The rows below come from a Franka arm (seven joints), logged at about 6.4 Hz.
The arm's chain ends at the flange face. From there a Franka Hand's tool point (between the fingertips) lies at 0.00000 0.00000 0.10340 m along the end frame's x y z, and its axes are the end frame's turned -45 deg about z.
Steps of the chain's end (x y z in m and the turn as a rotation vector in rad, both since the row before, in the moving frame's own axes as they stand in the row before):
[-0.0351 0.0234 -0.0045 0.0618 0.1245 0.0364]
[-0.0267 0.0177 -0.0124 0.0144 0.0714 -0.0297]
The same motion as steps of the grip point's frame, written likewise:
[-0.0279 -0.0035 -0.0055 -0.0443 0.1317 0.0364]
[-0.0251 -0.0023 -0.0127 -0.0403 0.0607 -0.0297]

